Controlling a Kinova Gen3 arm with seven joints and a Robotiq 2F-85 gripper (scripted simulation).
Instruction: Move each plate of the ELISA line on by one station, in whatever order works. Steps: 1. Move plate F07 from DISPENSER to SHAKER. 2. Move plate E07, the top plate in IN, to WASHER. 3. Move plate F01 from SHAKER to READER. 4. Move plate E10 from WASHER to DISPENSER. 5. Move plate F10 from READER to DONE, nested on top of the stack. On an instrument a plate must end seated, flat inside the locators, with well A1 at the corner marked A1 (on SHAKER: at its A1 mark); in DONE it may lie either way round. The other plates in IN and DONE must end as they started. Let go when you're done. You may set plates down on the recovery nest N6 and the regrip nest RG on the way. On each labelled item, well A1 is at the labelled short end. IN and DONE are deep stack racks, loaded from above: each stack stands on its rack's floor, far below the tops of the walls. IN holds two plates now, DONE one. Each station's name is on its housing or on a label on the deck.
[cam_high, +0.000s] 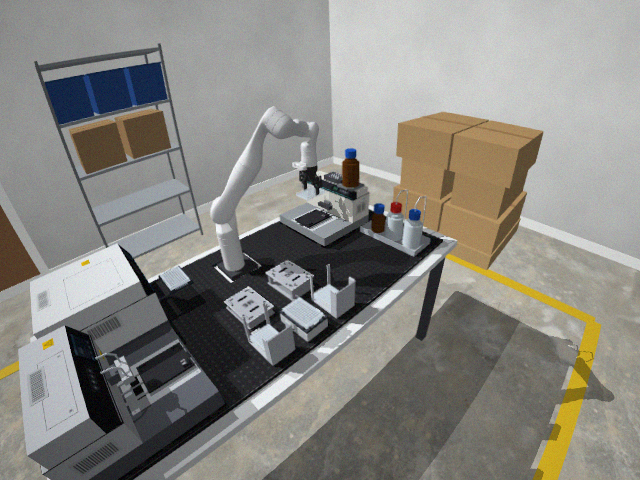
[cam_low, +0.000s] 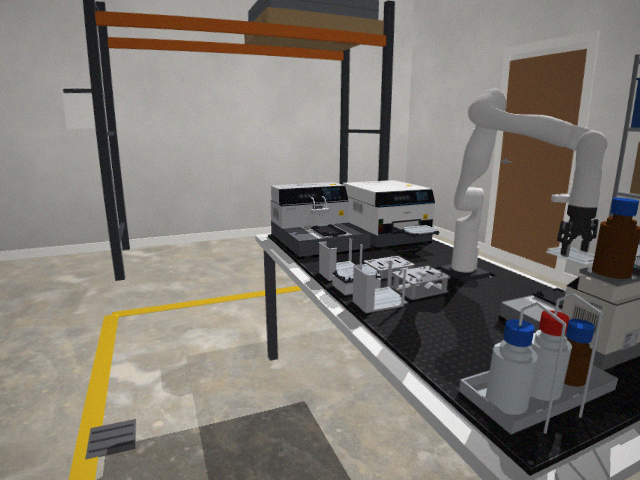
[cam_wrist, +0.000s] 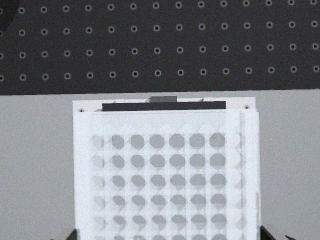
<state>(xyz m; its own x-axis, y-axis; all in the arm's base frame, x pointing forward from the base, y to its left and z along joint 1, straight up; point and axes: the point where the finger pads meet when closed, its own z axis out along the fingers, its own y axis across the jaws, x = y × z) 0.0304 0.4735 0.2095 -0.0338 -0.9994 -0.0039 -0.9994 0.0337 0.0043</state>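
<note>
My gripper is now 15 cm above the dispenser stage. Also, from my hand: dispenser deck: 1 cm to the left, 19 cm below; brown bottle: 11 cm ahead, 17 cm to the left, 7 cm above; dispenser: 1 cm ahead, 18 cm to the left, 13 cm below.
</note>
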